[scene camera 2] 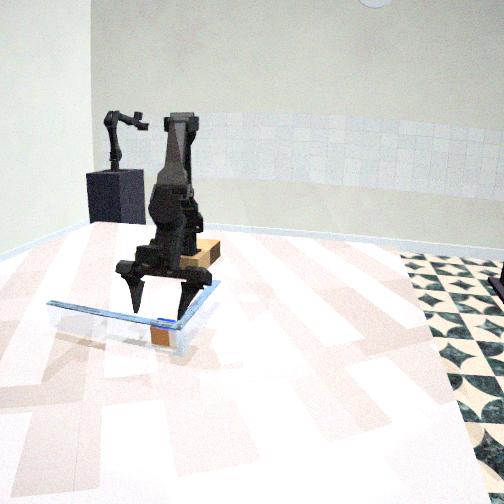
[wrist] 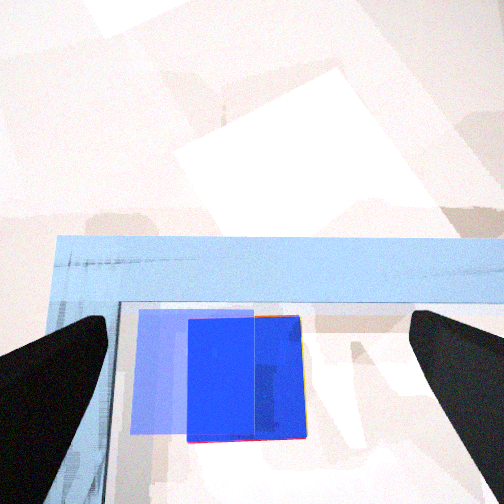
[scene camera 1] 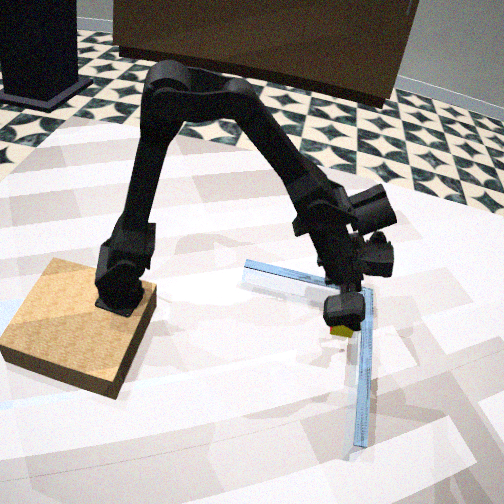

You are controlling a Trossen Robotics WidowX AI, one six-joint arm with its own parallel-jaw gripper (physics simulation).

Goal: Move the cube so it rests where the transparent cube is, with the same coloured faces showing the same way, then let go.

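Note:
The cube (wrist: 246,379) shows a blue top face in the wrist view, with thin orange and red edges. It rests inside the corner of a light blue L-shaped rail (wrist: 270,270). The transparent cube (wrist: 196,371) overlaps it, offset a little to the left, nearer the rail's corner. My gripper (wrist: 255,385) is open, one dark finger on each side of the cube, clear of both sides. In scene camera 1 the cube (scene camera 1: 343,329) shows yellow and orange below the fingers. In scene camera 2 it (scene camera 2: 162,334) shows orange with a blue top between the spread fingers (scene camera 2: 160,296).
The L-shaped rail (scene camera 1: 362,372) lies on the pale floor, one arm running toward the front. The arm's base stands on a wooden block (scene camera 1: 78,325). A dark pedestal (scene camera 2: 116,196) with a second small arm stands far back. A dark cabinet (scene camera 1: 265,40) is behind.

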